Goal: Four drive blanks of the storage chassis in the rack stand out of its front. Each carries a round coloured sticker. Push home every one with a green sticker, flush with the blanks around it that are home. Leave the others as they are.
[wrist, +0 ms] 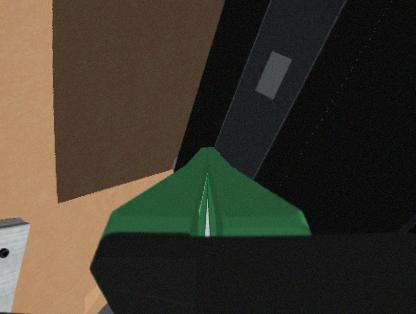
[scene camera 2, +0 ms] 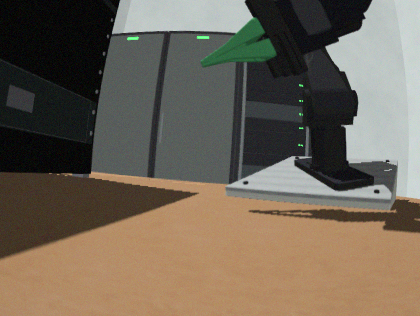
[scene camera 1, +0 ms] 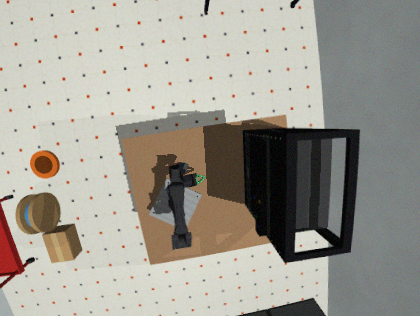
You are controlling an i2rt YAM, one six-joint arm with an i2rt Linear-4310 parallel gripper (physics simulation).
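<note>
The black rack (scene camera 1: pixel 295 197) stands at the right of the wooden floor panel in the first scene view; its lower front part (scene camera 2: pixel 45 150) is at the left in the second scene view. A dark panel (scene camera 2: pixel 55 107) (wrist: pixel 280 45) with a grey label sits low in the rack front. The storage chassis, its drive blanks and the green stickers cannot be made out clearly; a tiny yellow speck (scene camera 1: pixel 259 202) shows on the rack front. My gripper (scene camera 1: pixel 204 178) (scene camera 2: pixel 203 64) (wrist: pixel 207 157) has green fingers, is shut and empty, and is in front of the rack, apart from it.
The arm stands on a metal base plate (scene camera 1: pixel 192 200) (scene camera 2: pixel 255 191) (wrist: pixel 12 260) on the wooden surface (scene camera 1: pixel 150 150). Grey cabinets (scene camera 2: pixel 200 110) stand behind. An orange ring-shaped thing (scene camera 1: pixel 34 164), a brown spool (scene camera 1: pixel 46 212), a cardboard box (scene camera 1: pixel 65 245) and a red cart (scene camera 1: pixel 9 245) are at the left.
</note>
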